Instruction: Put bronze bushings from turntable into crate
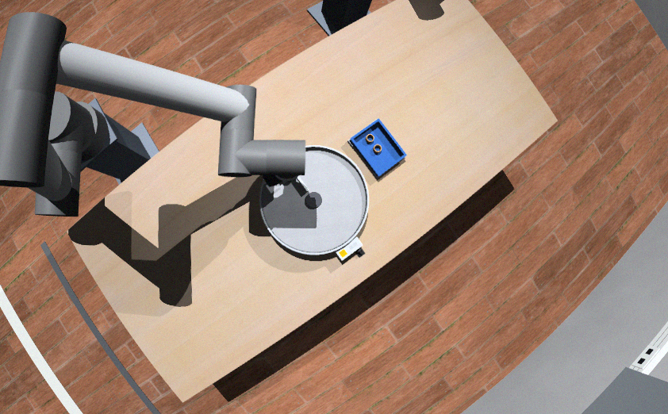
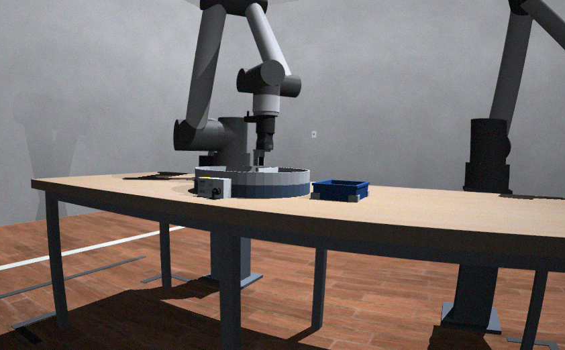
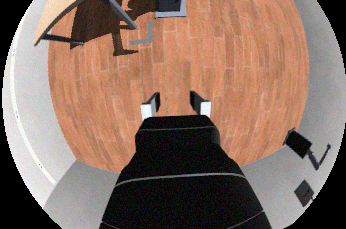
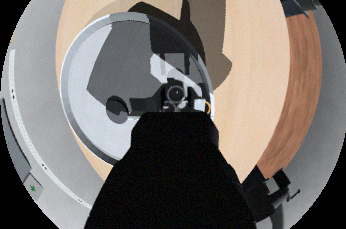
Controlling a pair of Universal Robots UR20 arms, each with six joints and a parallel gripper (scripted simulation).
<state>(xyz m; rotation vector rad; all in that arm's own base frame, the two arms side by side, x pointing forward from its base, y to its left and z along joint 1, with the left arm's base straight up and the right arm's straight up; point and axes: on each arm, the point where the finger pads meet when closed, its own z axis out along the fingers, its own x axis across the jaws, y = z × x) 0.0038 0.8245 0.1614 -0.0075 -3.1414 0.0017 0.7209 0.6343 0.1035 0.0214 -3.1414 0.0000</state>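
Note:
Right now my right hand is 14 cm short of the turntable, 5 cm to the right of it and 5 cm above it. Also, from my right hand: blue crate: 12 cm ahead, 38 cm to the left, 8 cm below.

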